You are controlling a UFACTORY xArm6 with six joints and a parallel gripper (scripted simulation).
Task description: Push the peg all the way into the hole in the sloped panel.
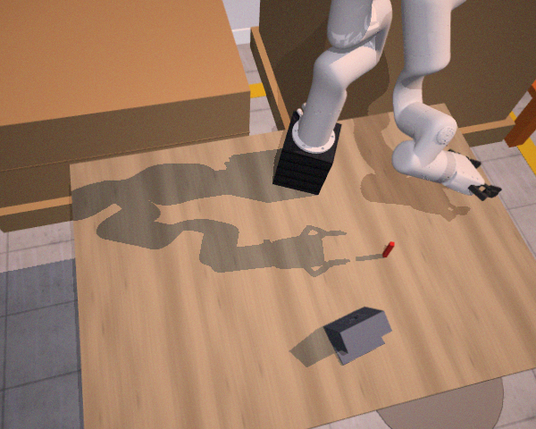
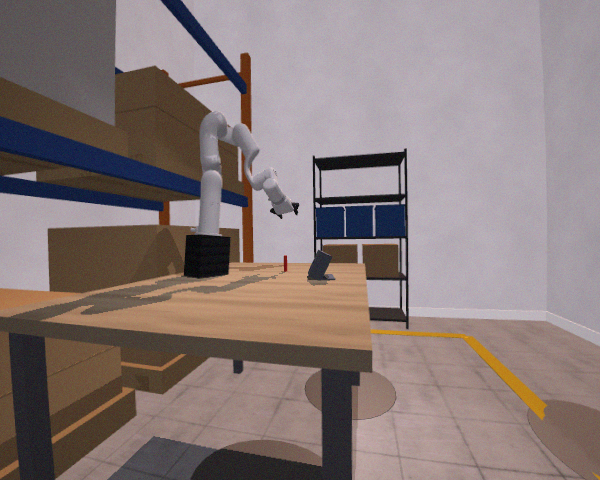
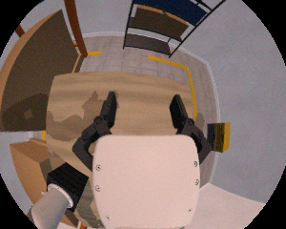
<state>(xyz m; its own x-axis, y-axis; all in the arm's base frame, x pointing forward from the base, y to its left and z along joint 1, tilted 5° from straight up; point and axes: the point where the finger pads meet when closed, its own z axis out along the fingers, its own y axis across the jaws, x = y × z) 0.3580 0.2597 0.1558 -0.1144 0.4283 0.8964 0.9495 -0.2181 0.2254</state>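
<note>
The red peg is 260 mm below my hand, 190 mm to the right of it and 10 mm behind it.
</note>
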